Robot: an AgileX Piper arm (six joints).
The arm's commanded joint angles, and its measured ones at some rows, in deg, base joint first. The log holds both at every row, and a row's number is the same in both.
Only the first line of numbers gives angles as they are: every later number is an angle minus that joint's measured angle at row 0.
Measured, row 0:
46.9 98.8 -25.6 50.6 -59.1 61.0
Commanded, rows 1 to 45:
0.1 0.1 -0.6 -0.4 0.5 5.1
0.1 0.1 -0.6 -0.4 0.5 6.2
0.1 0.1 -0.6 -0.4 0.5 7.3
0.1 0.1 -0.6 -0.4 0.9 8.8
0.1 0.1 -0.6 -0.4 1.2 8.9
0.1 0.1 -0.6 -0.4 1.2 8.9
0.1 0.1 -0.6 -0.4 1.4 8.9
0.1 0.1 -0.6 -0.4 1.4 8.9
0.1 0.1 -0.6 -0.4 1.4 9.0
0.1 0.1 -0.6 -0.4 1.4 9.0
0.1 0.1 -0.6 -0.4 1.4 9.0
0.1 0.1 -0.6 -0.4 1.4 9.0
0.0 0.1 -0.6 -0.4 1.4 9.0
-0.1 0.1 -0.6 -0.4 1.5 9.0
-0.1 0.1 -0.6 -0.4 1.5 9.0
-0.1 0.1 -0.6 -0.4 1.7 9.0
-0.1 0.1 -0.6 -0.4 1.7 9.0
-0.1 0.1 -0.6 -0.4 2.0 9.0
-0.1 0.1 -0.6 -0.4 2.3 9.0
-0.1 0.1 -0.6 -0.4 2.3 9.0
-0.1 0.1 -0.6 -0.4 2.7 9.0
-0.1 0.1 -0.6 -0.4 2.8 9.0
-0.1 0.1 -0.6 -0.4 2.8 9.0
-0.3 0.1 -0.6 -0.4 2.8 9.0
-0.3 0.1 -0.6 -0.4 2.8 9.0
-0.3 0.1 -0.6 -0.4 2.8 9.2
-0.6 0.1 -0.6 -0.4 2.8 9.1
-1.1 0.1 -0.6 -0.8 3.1 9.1
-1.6 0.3 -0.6 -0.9 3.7 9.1
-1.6 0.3 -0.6 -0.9 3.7 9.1
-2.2 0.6 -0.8 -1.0 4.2 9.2
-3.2 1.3 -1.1 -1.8 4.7 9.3
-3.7 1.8 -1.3 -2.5 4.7 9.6
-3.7 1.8 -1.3 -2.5 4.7 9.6
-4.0 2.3 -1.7 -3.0 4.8 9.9
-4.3 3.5 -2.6 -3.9 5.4 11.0
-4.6 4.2 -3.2 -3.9 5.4 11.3
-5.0 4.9 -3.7 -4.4 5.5 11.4
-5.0 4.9 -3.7 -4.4 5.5 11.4
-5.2 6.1 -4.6 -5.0 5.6 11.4
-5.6 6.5 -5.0 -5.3 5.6 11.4
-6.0 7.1 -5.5 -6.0 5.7 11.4
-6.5 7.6 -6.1 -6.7 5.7 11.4
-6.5 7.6 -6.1 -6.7 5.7 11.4
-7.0 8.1 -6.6 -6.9 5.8 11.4
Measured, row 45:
-6.2 7.6 -5.6 -5.5 5.5 11.2
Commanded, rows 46 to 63:
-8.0 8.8 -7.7 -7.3 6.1 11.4
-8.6 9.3 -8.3 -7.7 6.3 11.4
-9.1 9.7 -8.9 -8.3 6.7 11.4
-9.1 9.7 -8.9 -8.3 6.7 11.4
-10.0 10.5 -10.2 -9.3 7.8 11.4
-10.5 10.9 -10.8 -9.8 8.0 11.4
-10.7 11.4 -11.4 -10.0 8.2 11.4
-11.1 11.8 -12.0 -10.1 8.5 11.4
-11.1 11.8 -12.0 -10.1 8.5 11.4
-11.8 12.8 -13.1 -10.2 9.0 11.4
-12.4 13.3 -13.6 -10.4 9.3 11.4
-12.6 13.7 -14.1 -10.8 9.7 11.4
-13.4 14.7 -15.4 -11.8 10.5 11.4
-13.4 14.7 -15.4 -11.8 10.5 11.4
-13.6 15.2 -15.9 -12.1 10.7 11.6
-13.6 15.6 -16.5 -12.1 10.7 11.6
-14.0 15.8 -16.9 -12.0 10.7 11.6
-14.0 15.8 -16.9 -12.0 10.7 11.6
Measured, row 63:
-13.3 15.1 -15.3 -10.7 9.9 11.2
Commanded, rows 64 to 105:
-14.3 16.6 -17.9 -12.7 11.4 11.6
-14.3 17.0 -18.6 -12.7 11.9 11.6
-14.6 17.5 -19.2 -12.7 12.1 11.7
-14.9 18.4 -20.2 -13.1 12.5 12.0
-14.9 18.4 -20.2 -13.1 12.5 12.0
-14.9 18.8 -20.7 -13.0 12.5 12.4
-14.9 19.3 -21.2 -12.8 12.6 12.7
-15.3 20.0 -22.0 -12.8 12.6 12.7
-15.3 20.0 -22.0 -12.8 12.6 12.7
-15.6 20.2 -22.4 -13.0 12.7 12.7
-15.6 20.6 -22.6 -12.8 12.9 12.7
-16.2 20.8 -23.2 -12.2 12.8 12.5
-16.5 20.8 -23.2 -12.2 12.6 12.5
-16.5 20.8 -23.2 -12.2 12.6 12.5
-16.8 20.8 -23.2 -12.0 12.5 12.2
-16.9 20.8 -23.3 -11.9 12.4 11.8
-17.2 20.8 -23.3 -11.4 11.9 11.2
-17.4 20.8 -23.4 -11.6 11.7 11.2
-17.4 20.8 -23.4 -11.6 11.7 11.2
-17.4 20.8 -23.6 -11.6 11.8 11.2
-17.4 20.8 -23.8 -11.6 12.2 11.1
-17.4 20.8 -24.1 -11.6 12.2 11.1
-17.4 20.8 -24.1 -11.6 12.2 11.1
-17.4 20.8 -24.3 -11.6 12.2 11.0
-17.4 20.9 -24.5 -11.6 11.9 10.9
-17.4 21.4 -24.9 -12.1 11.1 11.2
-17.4 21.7 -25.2 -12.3 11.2 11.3
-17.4 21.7 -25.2 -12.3 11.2 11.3
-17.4 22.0 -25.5 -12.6 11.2 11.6
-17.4 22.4 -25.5 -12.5 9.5 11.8
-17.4 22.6 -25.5 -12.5 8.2 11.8
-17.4 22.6 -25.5 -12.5 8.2 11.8
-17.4 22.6 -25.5 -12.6 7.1 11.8
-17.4 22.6 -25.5 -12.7 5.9 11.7
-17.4 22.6 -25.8 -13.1 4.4 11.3
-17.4 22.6 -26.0 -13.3 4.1 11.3
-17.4 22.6 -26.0 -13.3 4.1 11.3
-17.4 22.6 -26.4 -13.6 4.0 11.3
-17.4 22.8 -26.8 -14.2 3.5 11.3
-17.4 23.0 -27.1 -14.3 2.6 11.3
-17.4 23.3 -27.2 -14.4 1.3 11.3
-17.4 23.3 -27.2 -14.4 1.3 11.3
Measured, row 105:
-16.6 23.3 -24.5 -11.9 10.7 12.1
